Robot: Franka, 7 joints.
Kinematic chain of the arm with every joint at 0, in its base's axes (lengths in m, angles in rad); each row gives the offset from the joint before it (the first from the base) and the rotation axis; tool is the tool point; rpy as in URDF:
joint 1: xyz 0 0 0.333 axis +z
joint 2: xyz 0 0 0 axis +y
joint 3: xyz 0 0 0.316 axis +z
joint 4: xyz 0.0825 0 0 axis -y
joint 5: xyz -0.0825 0 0.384 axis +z
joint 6: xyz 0 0 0 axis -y
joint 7: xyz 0.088 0 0 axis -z
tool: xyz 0 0 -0.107 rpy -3.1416 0 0
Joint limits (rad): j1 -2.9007..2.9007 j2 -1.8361..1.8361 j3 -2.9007..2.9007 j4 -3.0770..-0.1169 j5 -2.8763..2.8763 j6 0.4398..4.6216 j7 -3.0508..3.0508
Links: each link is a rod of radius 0.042 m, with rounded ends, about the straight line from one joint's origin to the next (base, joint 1, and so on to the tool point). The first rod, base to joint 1, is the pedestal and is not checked.
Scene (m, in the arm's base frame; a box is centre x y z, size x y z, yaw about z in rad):
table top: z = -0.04
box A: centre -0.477 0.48 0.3 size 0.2 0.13 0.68 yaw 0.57
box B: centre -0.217 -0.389 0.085 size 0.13 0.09 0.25 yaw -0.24
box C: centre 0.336 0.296 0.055 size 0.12 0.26 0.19 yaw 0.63
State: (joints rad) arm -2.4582 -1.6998 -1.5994 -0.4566 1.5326 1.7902 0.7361
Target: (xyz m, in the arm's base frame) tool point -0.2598 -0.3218 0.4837
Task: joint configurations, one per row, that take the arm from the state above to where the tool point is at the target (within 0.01 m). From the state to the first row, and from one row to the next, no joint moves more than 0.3 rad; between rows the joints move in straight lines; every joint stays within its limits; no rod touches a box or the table.
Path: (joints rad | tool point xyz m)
1: -2.3459 -1.4048 -1.4494 -0.7053 1.5121 1.8904 0.6388 | 0.2628 0.7489 0.5704
2: -2.2336 -1.1098 -1.2993 -0.9539 1.4917 1.9907 0.5416 | -0.0086 0.6697 0.7942
3: -2.1214 -0.8148 -1.1493 -1.2026 1.4712 2.0909 0.4443 | -0.2741 0.4461 0.9176
4: -1.9218 -0.8190 -1.1617 -1.4536 1.4199 2.0209 0.5026 | -0.4322 0.3013 0.8466
5: -1.7222 -0.8231 -1.1741 -1.7046 1.3686 1.9509 0.5610 | -0.5100 0.1140 0.7607
6: -1.5226 -0.8273 -1.1865 -1.9557 1.3174 1.8809 0.6194 | -0.4983 -0.0766 0.6666
7: -1.3230 -0.8314 -1.1989 -2.2067 1.2661 1.8109 0.6777 | -0.4064 -0.2320 0.5718
8: -1.1235 -0.8355 -1.2114 -2.4577 1.2148 1.7409 0.7361 | -0.2598 -0.3218 0.4837

